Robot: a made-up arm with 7 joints.
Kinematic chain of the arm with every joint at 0, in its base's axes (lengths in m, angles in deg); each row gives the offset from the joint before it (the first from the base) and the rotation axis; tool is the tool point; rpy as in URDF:
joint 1: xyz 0 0 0.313 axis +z
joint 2: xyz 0 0 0 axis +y
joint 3: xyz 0 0 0.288 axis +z
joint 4: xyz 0.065 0 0 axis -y
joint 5: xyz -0.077 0 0.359 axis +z
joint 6: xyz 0 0 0 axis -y
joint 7: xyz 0.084 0 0 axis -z
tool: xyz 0 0 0 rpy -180 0 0
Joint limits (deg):
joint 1: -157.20..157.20
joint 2: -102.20..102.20
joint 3: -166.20..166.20
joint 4: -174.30..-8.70
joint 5: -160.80..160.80
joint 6: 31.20..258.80
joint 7: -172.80..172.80
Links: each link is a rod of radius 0.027 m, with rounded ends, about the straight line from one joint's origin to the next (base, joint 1, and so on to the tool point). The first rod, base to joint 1, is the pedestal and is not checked.
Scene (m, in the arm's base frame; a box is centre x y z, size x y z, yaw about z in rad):
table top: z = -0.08
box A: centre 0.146 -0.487 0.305 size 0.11 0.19 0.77 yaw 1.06
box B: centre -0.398 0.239 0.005 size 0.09 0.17 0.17 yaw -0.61
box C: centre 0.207 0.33 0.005 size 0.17 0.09 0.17 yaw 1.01
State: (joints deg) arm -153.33 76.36 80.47 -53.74 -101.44 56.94 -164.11
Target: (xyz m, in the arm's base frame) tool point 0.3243 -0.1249 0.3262
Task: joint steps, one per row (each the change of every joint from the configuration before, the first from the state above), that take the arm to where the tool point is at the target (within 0.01 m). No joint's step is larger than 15 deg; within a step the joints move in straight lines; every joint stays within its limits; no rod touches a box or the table.
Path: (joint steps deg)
1: -0.77 -12.54 7.35 -2.60 1.09 -2.83 5.78
2: -0.78 -12.53 7.35 -2.60 1.10 -2.83 5.78
3: -0.77 -12.54 7.35 -2.60 1.09 -2.83 5.78
4: -0.78 -12.53 7.35 -2.60 1.09 -2.84 5.78
5: -0.77 -12.54 7.35 -2.60 1.10 -2.83 5.77
6: 12.17 12.44 2.39 -6.87 1.15 -3.86 -9.06
7: 12.17 12.44 2.39 -6.87 1.14 -3.86 -9.07
8: 12.16 12.44 2.39 -6.87 1.15 -3.86 -9.06
9: 0.01 5.29 -4.65 -12.79 0.17 5.90 -0.34
10: 0.01 5.29 -4.66 -12.79 0.18 5.90 -0.34
11: 0.01 5.29 -4.65 -12.79 0.17 5.90 -0.34
12: 0.01 5.28 -4.66 -12.79 0.18 5.90 -0.34
13: 0.01 5.29 -4.65 -12.79 0.17 5.90 -0.34

